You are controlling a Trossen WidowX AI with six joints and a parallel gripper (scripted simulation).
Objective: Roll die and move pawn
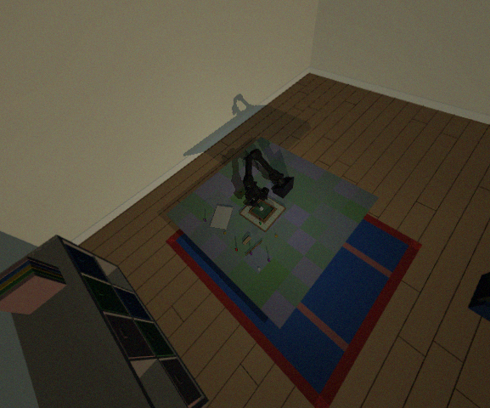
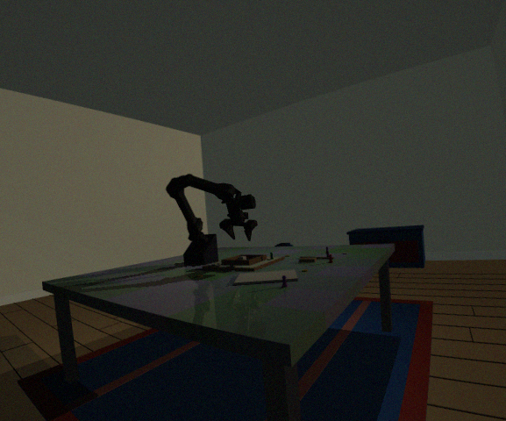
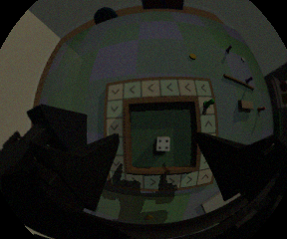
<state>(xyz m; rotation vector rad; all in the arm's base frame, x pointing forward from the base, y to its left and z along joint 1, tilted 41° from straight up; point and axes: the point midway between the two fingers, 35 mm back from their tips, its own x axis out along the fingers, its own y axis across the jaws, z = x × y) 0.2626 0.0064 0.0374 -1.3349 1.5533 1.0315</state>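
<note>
My gripper tip is 120 mm short of the dark-green pawn, 60 mm to the right of it and 90 mm above it. Round my gripper tip: green-floored dice tray: 10 mm ahead, 10 mm to the right, 110 mm below; white die: 10 mm ahead, 20 mm to the right, 90 mm below; pale flat sheet: 270 mm ahead, 250 mm to the right, 110 mm below.
</note>
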